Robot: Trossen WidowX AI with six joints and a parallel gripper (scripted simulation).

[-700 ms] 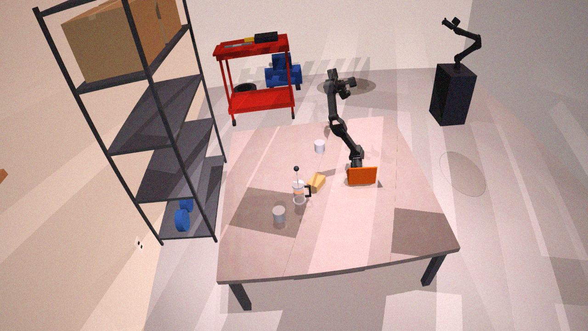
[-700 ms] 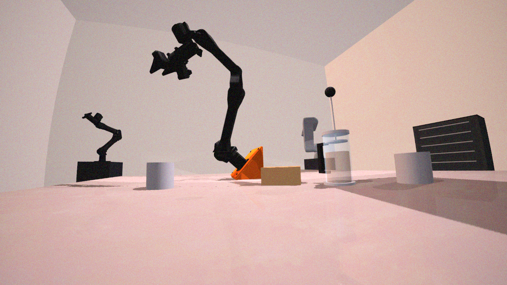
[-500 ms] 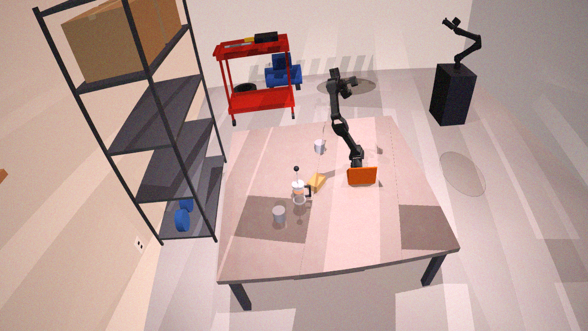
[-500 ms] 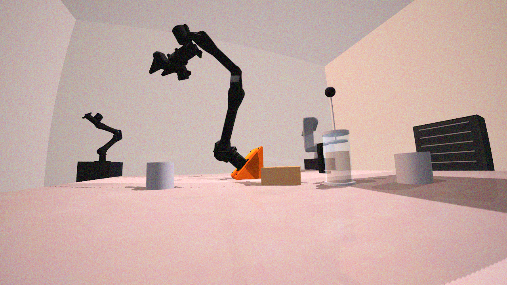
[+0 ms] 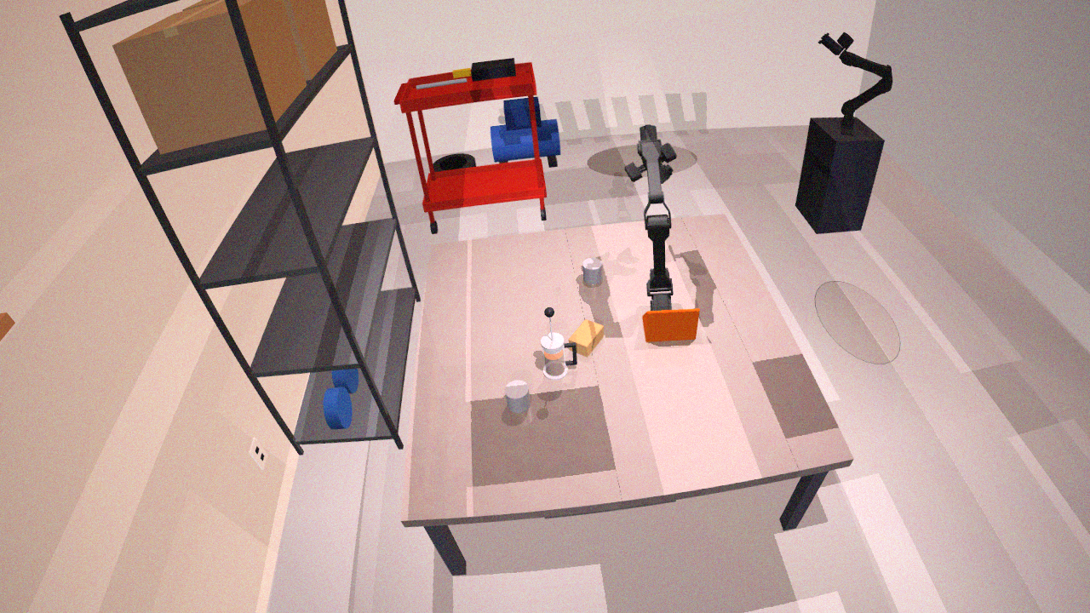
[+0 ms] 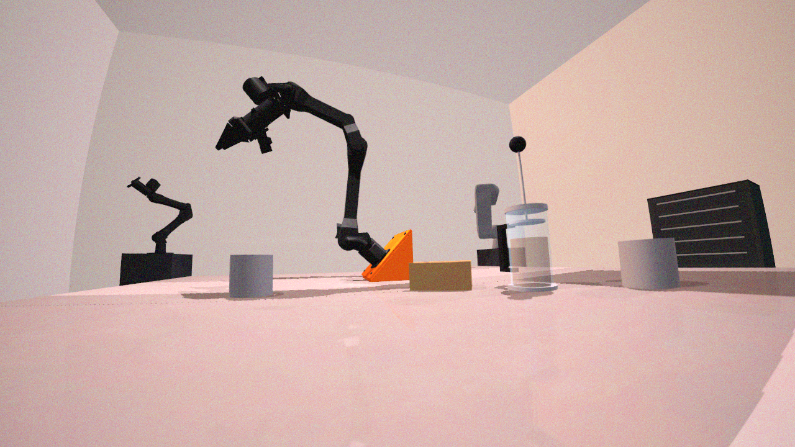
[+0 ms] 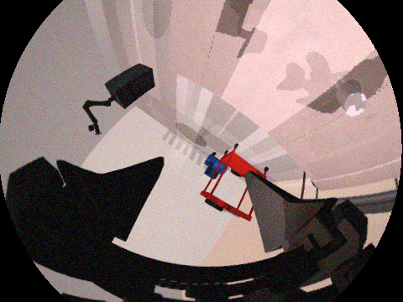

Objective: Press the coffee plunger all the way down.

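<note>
Right now my gripper tip is 420 mm short of the glass coffee press, 600 mm to the right of it and 240 mm above it. Round my gripper tip: tan box (320 mm ahead, 490 mm to the left, 350 mm below).
</note>
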